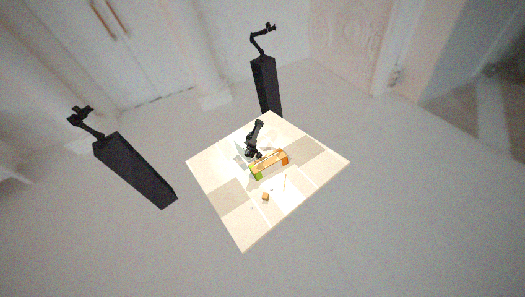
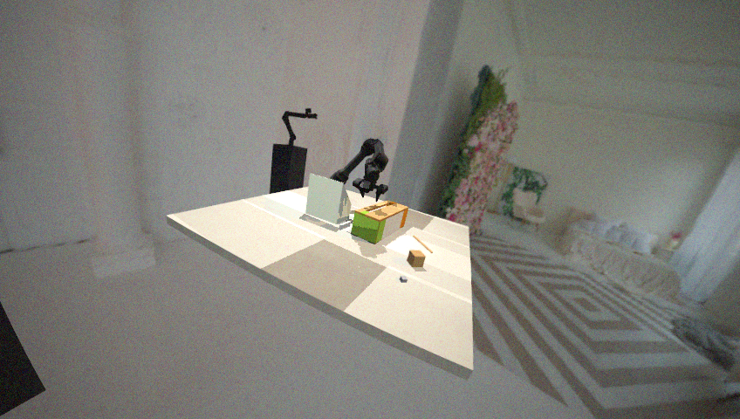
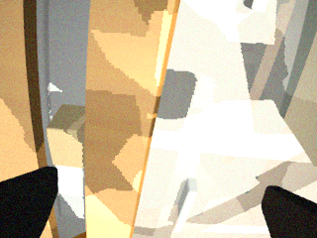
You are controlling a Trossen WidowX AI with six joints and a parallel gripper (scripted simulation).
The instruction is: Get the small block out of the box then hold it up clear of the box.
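My gripper tip is 10 cm above the box, 5 cm short of it and 4 cm to the right of it. The rest, counted from my gripper tip: tan block: 8 cm below, 6 cm ahead, 3 cm to the left; then thin orange stick: 33 cm ahead, 16 cm below, 2 cm to the left; then brown cube: 34 cm ahead, 22 cm to the right, 14 cm below.
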